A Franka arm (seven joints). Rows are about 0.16 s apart.
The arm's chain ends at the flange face. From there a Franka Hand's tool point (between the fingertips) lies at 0.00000 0.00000 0.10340 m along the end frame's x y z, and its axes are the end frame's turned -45 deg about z.
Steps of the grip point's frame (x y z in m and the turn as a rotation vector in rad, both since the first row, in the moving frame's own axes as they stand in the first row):
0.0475, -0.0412, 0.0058, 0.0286, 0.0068, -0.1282
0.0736, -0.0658, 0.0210, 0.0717, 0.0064, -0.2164
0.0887, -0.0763, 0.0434, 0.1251, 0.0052, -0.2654
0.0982, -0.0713, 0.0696, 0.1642, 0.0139, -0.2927
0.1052, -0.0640, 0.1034, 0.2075, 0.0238, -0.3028
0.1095, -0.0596, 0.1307, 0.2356, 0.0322, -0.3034
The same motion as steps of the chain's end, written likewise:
0.0062, -0.0602, 0.0058, 0.0250, -0.0154, -0.1282
0.0109, -0.0934, 0.0213, 0.0552, -0.0462, -0.2164
0.0187, -0.1084, 0.0442, 0.0921, -0.0848, -0.2654
0.0317, -0.1087, 0.0710, 0.1259, -0.1063, -0.2927
0.0448, -0.1051, 0.1056, 0.1636, -0.1299, -0.3028
0.0527, -0.1027, 0.1336, 0.1894, -0.1438, -0.3034

